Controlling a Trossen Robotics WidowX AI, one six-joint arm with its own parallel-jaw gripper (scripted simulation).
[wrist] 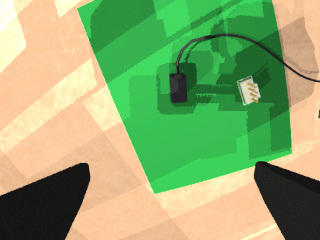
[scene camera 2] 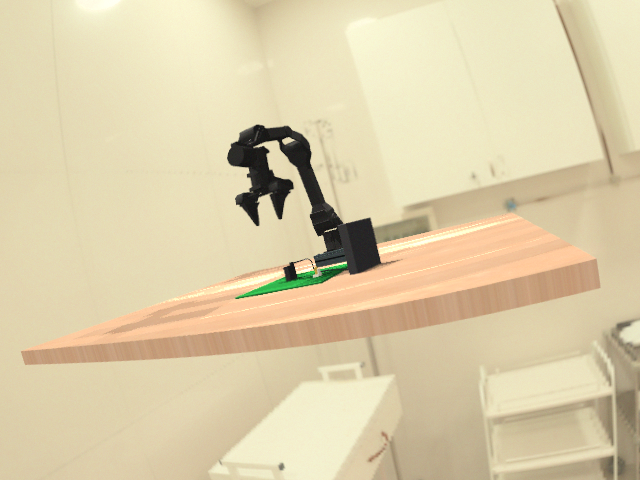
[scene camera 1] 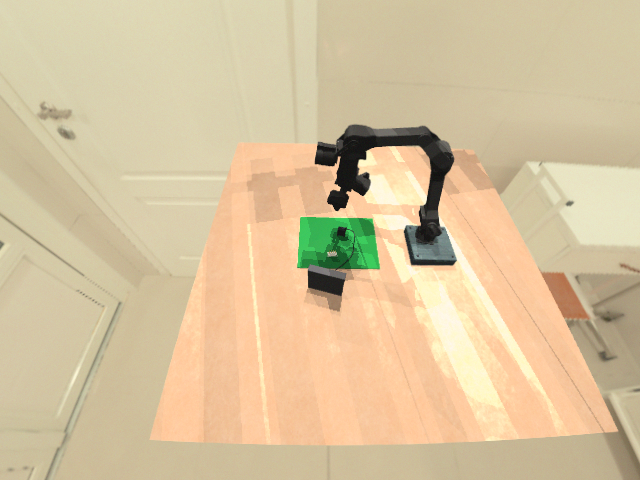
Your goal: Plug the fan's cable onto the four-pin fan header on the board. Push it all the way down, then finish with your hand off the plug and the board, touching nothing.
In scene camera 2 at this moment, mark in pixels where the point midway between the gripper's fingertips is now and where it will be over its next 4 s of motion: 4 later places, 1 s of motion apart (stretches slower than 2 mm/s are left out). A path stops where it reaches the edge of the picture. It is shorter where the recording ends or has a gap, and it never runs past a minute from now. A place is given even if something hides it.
My gripper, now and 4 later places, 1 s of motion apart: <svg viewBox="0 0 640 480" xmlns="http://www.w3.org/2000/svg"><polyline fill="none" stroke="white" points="268,222 285,263 289,276 308,255 311,256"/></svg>
